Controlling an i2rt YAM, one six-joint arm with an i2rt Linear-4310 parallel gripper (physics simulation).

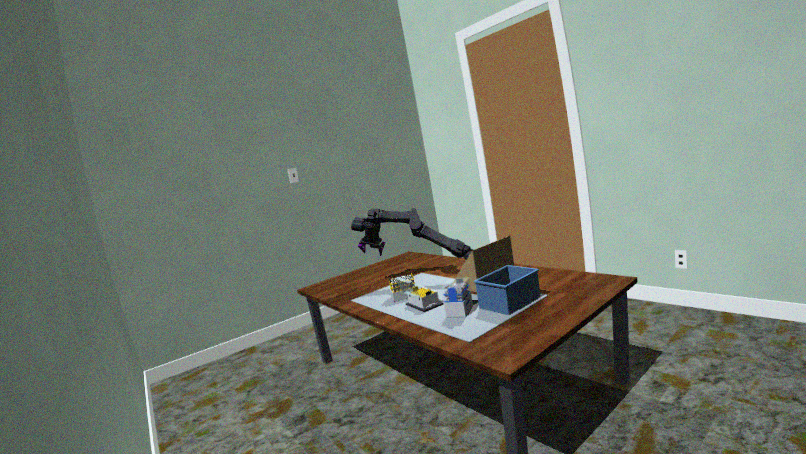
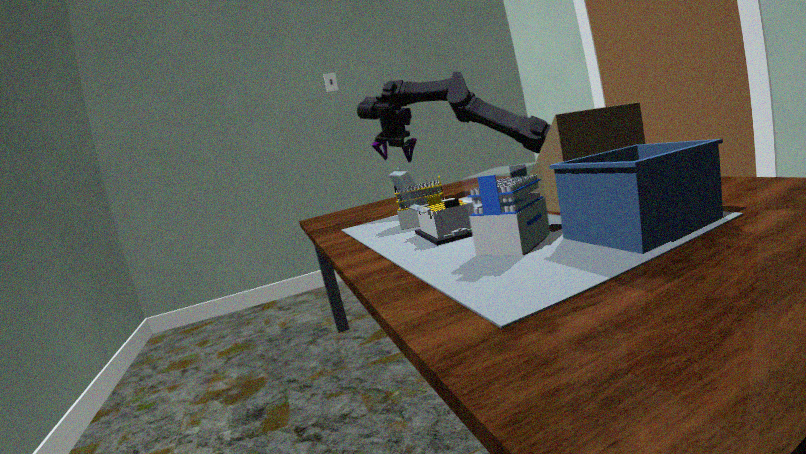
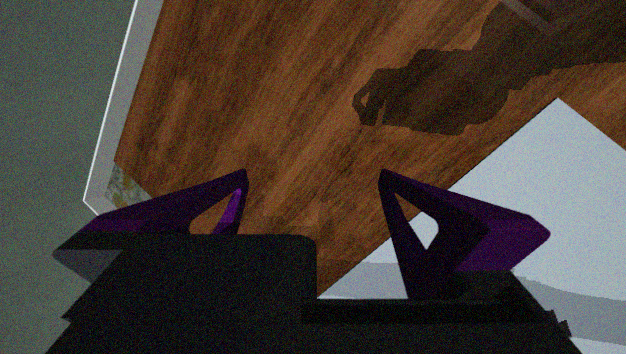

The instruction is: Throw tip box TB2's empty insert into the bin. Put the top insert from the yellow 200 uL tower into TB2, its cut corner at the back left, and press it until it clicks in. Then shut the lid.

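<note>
My gripper (image 1: pixel 372 251) (image 2: pixel 397 159) (image 3: pixel 313 176) is open and empty, high above the left part of the table, with its fingers pointing down. The yellow tower (image 1: pixel 402 283) (image 2: pixel 418 195) stands at the left of the mat, with yellow tiers of tips above a pale base. A low pale box (image 1: pixel 424 299) (image 2: pixel 448 220) with yellow on top sits on a black base right of it; its label, insert details and lid are too small to read, so I cannot tell if it is TB2. The blue bin (image 1: pixel 492 297) (image 2: pixel 599 205) stands at the right.
A blue and white tip tower (image 1: pixel 457 307) (image 2: pixel 497 232) stands between the low box and the bin. A tan panel (image 1: pixel 493 256) (image 2: pixel 600 132) stands behind the bin. The pale mat (image 1: pixel 470 329) (image 2: pixel 499 304) (image 3: pixel 560 165) lies on the wooden table (image 1: pixel 507 355) (image 2: pixel 648 349) (image 3: pixel 280 100).
</note>
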